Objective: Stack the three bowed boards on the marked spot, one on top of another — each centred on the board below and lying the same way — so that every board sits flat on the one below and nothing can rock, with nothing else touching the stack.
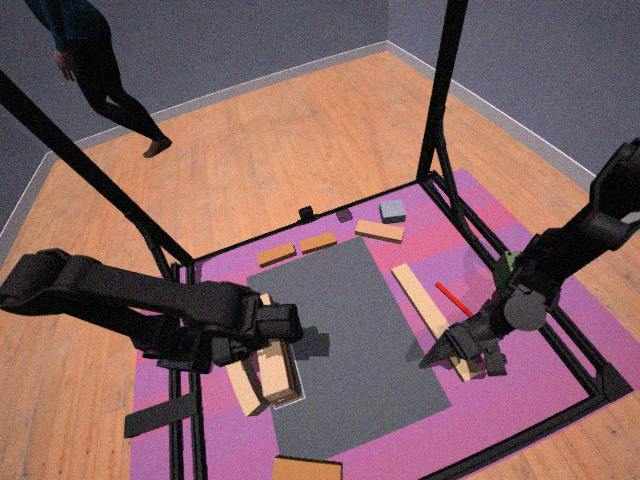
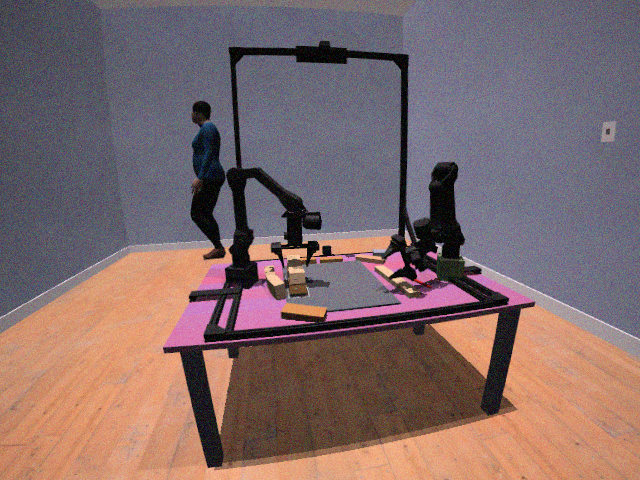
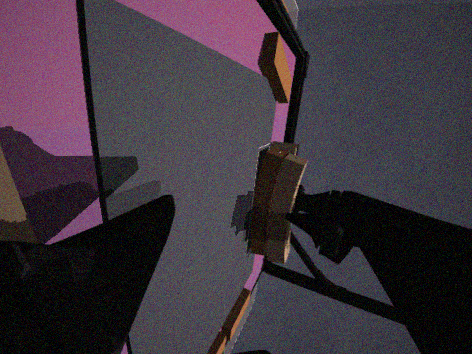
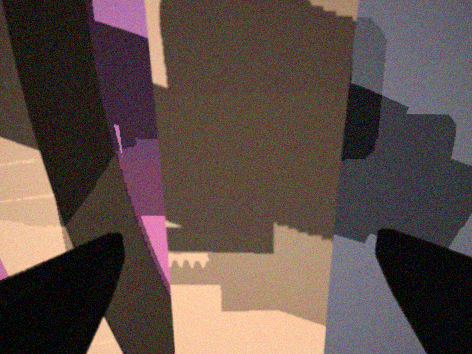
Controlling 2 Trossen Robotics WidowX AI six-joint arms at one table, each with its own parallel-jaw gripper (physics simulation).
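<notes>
On the white-outlined spot, what look like two bowed boards lie flat, one on the other, pointing the same way; shadow makes their seam hard to see. The third bowed board stands on its long narrow side close to the left of them, its curve facing sideways. My right gripper is open, fingers pointing down on either side of the stack's far part, holding nothing. My left gripper is open and empty, over the near end of the pale plank.
The long pale plank lies right of the grey mat, beside a red rod. Orange blocks, a pale block and a grey block lie behind. Another orange block lies at the front.
</notes>
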